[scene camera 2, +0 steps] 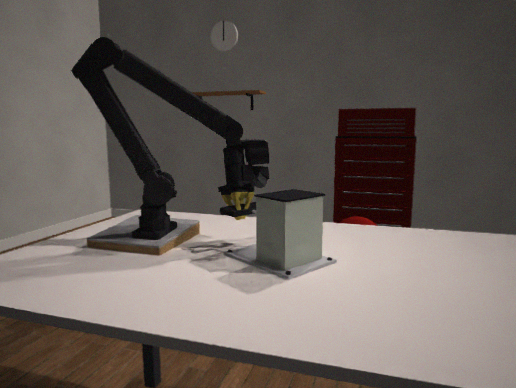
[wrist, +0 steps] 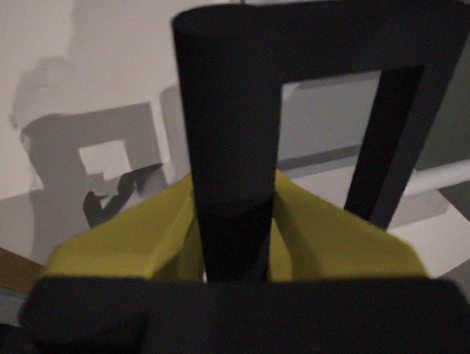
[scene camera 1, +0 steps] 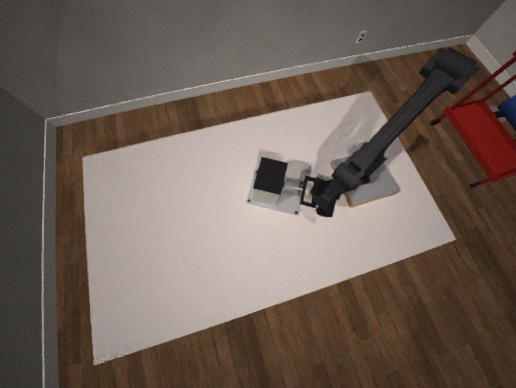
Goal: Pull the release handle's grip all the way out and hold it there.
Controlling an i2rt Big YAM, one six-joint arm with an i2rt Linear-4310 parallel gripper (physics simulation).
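The release handle is a black rectangular frame (scene camera 1: 303, 191) (wrist: 330, 42) on a pale rod (scene camera 1: 294, 186) (wrist: 440, 177) that comes out of the side of a grey-green housing (scene camera 1: 266, 196) (scene camera 2: 303, 232) with a black top. A stretch of rod shows between frame and housing in scene camera 1. My gripper (scene camera 1: 311, 192) (scene camera 2: 240, 212) (wrist: 234, 176) points down beside the housing, above the table, with its yellow fingers shut on the frame's outer bar, the grip (wrist: 230, 125). The fingers press on both sides of the grip in the wrist view. The fingertips' ends are hidden behind it.
The housing stands on a grey base plate (scene camera 1: 287, 205) (scene camera 2: 305, 269) with dark bolts on the white table (scene camera 1: 200, 260) (scene camera 2: 400, 310). My arm's base stands on a grey board (scene camera 1: 382, 192) (scene camera 2: 181, 241) with a wooden edge. A red cart (scene camera 1: 482, 135) and a red tool cabinet (scene camera 2: 375, 170) stand beyond the table.
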